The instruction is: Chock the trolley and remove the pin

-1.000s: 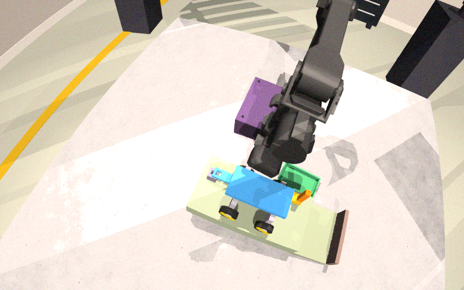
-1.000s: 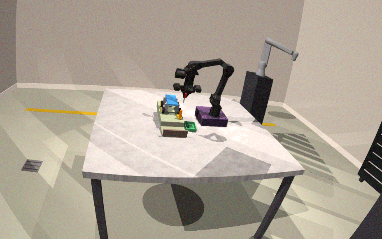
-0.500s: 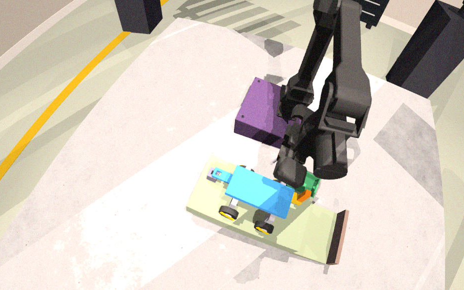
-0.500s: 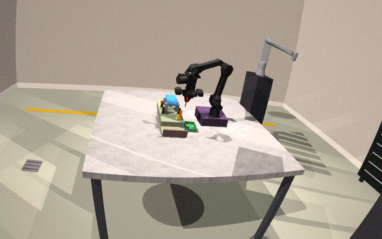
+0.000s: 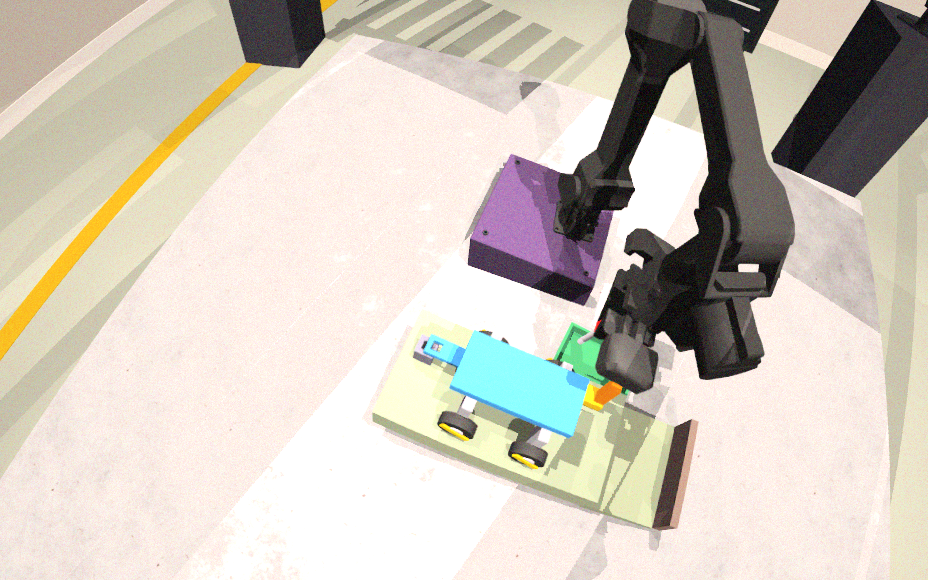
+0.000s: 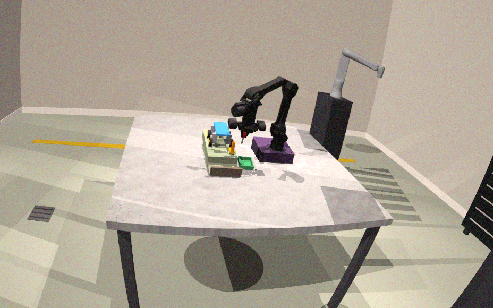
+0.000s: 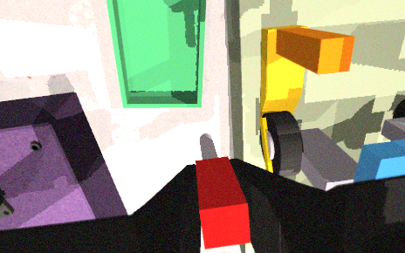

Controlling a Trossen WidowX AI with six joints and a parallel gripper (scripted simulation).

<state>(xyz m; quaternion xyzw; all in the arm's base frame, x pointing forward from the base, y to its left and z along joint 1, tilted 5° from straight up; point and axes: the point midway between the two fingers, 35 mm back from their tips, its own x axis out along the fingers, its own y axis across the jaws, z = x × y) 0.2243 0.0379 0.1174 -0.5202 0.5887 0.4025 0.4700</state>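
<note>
Right now the yellow chock is 60 mm below my gripper tip, 60 mm ahead of it and 10 mm to the left of it. The rest, counted from my gripper tip: blue trolley 90 mm to the right, 90 mm ahead, 30 mm below; then red-headed stop pin right at my gripper tip; then pale green ramp 90 mm to the right, 90 mm below, 90 mm ahead.
</note>
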